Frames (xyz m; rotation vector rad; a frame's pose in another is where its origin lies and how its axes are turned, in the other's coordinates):
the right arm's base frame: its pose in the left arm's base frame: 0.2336 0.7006 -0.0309 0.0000 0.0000 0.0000
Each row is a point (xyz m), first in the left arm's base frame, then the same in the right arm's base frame.
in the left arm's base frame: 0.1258 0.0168 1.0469
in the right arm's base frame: -0.1078 -0.6838 1.0778
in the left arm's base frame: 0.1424 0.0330 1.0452
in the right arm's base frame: -0.0912 -0.6676 1.0761
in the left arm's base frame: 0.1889 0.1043 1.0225
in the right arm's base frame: -0.0447 -0.5963 1.0534
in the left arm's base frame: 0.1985 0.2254 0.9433
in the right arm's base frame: -0.0351 -0.4752 0.9742
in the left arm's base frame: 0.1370 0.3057 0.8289
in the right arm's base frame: -0.0966 -0.3949 0.8598
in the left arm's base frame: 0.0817 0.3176 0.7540
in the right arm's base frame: -0.1519 -0.3830 0.7849
